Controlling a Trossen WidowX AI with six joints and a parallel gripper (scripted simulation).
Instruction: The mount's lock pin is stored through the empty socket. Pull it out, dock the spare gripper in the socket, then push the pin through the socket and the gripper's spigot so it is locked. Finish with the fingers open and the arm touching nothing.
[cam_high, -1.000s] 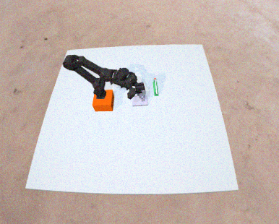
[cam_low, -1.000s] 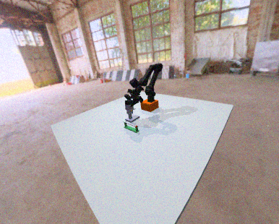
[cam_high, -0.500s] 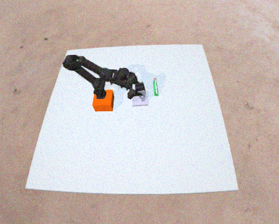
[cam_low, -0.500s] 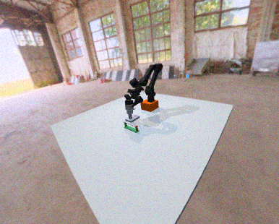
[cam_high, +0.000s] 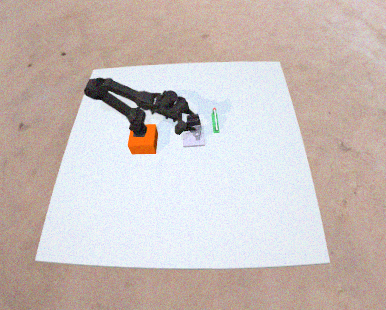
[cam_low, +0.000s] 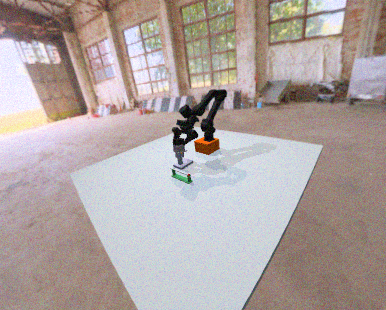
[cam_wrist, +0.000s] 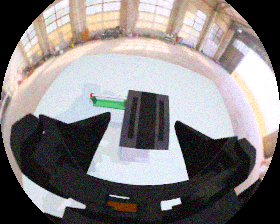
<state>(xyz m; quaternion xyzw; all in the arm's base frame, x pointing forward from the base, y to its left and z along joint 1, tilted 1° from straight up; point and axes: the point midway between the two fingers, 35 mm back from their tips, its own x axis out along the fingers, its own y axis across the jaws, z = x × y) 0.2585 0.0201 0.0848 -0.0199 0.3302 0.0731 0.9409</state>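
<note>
My gripper tip is now 3 cm above the spare gripper. Round my gripper tip: mount 1 cm behind, 10 cm below; green bar 9 cm ahead, 13 cm to the left, 13 cm below.
</note>
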